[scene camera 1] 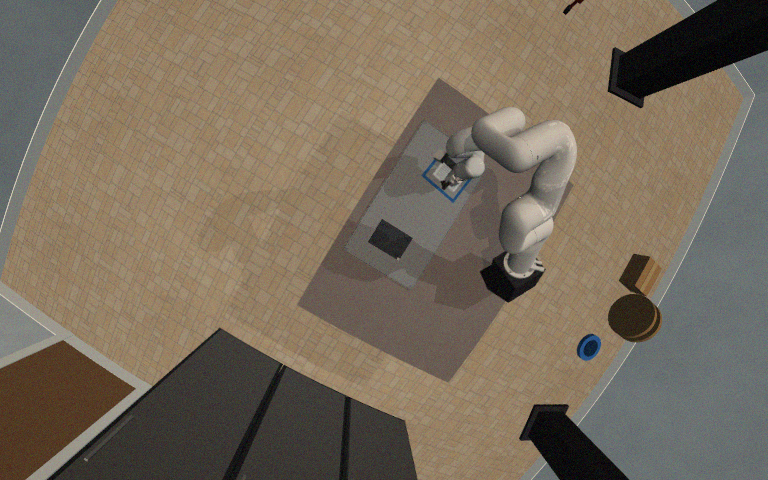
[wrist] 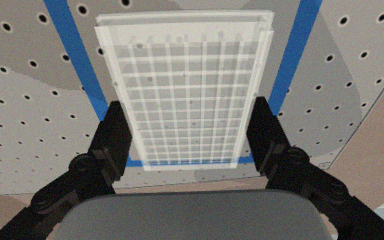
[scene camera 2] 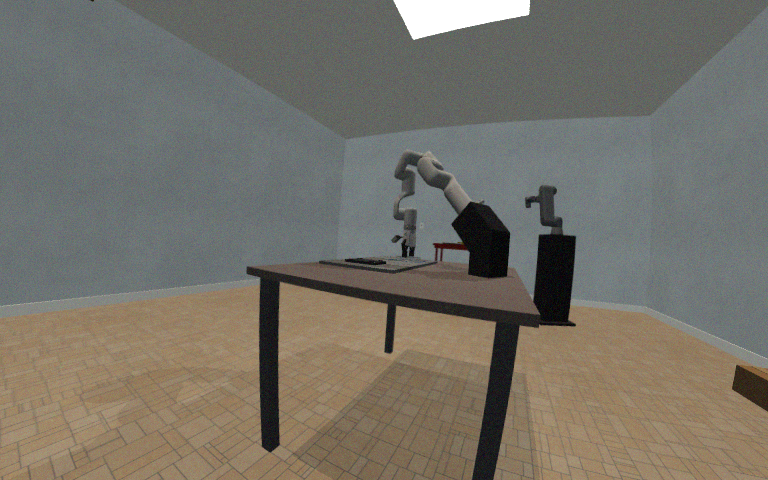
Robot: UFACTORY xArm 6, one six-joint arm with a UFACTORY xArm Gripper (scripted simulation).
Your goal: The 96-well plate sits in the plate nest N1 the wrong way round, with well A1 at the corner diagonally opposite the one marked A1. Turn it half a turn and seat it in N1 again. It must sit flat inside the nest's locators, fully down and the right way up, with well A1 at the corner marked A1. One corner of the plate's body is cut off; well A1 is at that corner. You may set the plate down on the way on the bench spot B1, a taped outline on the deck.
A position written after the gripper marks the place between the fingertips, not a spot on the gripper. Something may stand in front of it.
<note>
In view: the gripper (wrist: 188, 114), a 96-well plate (wrist: 185, 121) and a dark plate nest N1 (scene camera 1: 391, 240).
</note>
